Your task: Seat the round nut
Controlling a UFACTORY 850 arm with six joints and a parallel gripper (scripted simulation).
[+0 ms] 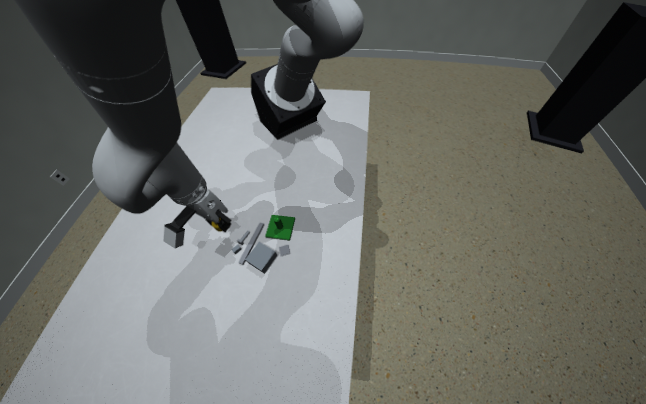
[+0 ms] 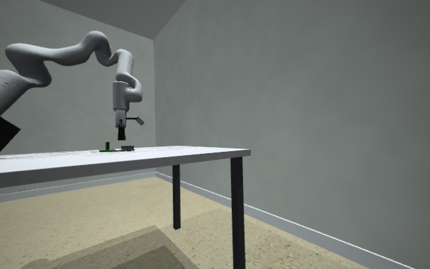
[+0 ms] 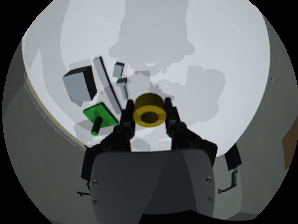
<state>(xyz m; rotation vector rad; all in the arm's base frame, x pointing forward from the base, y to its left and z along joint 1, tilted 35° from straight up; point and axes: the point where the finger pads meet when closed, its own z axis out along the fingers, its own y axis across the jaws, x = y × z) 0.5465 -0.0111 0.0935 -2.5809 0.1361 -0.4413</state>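
Now: hand 90 mm above the long grey bar and 80 mm to the right of it. From my hand the other things lie so: grey slab 140 mm to the left, 70 mm below, 30 mm ahead.
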